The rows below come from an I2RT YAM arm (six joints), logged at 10 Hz.
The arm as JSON. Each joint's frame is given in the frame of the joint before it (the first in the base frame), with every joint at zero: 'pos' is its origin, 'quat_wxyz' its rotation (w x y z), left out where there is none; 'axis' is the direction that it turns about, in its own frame. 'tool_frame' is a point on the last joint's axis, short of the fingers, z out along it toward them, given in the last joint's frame.
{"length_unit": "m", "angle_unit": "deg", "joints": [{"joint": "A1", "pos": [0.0, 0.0, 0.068], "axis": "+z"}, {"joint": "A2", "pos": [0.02, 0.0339, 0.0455], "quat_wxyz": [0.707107, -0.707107, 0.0, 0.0], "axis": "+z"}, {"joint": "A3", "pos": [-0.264, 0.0, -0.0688], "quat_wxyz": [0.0, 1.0, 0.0, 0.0], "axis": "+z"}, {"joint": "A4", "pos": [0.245, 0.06, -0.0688], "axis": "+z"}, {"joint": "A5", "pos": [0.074, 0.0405, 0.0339], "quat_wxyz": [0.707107, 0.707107, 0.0, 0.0], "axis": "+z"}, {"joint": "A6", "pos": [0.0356, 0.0, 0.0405], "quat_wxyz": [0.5, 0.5, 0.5, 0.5], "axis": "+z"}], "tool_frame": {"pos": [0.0, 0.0, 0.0], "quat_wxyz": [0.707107, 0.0, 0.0, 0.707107]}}
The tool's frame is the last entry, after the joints.
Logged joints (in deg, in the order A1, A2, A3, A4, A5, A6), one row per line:
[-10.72, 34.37, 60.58, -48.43, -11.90, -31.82]
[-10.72, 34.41, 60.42, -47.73, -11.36, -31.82]
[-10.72, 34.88, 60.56, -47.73, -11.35, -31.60]
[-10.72, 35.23, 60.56, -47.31, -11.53, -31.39]
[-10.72, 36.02, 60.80, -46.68, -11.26, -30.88]
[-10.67, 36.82, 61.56, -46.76, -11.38, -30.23]
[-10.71, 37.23, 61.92, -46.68, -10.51, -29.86]
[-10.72, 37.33, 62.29, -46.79, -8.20, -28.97]
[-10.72, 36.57, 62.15, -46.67, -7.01, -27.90]
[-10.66, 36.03, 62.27, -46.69, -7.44, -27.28]
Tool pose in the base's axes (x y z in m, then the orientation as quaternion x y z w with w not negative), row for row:
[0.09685, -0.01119, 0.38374, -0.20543, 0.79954, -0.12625, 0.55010]
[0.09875, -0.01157, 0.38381, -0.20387, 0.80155, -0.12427, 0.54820]
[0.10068, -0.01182, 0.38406, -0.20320, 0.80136, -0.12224, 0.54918]
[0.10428, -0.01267, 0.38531, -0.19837, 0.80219, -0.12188, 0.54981]
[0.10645, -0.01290, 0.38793, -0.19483, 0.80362, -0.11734, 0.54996]
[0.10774, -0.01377, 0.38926, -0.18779, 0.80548, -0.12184, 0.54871]
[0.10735, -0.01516, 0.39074, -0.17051, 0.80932, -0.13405, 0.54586]
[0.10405, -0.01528, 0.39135, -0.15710, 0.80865, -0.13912, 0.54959]
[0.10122, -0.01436, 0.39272, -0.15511, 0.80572, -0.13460, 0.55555]
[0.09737, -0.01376, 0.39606, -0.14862, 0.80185, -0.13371, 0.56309]
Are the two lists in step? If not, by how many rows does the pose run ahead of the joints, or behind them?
The pose runs 1 row ahead of the joints: the pose in row i belongs to the joints in row i + 1.
